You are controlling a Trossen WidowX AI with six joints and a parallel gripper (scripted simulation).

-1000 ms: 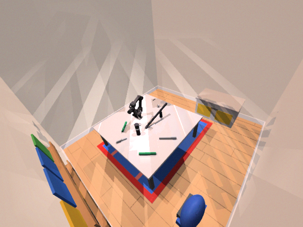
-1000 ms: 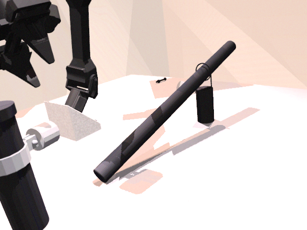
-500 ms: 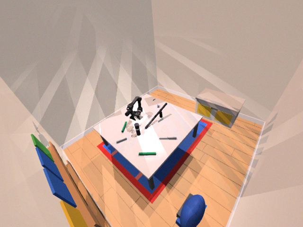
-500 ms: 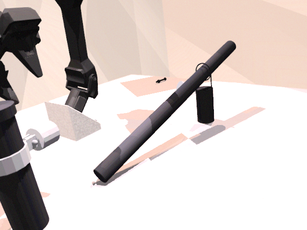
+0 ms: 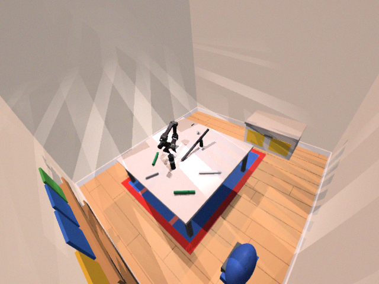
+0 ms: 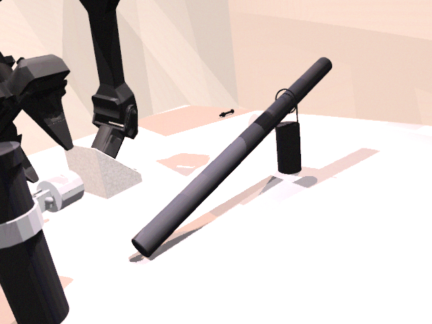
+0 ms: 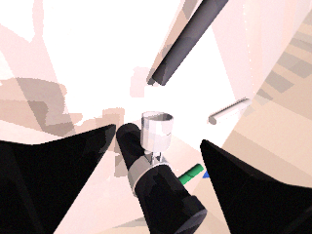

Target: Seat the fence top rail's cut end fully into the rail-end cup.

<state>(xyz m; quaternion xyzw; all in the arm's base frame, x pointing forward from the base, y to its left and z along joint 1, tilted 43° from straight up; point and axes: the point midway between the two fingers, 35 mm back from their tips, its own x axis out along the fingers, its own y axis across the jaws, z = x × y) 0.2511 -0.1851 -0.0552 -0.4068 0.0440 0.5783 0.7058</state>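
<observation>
My gripper tip is 3 cm above the pale rail-end cup, 2 cm short of it and 1 cm to the left of it. Round my gripper tip: small dark bolt: 72 cm to the left, 45 cm behind, 15 cm below; then short dark post: 44 cm to the left, 5 cm below, 2 cm ahead.
</observation>
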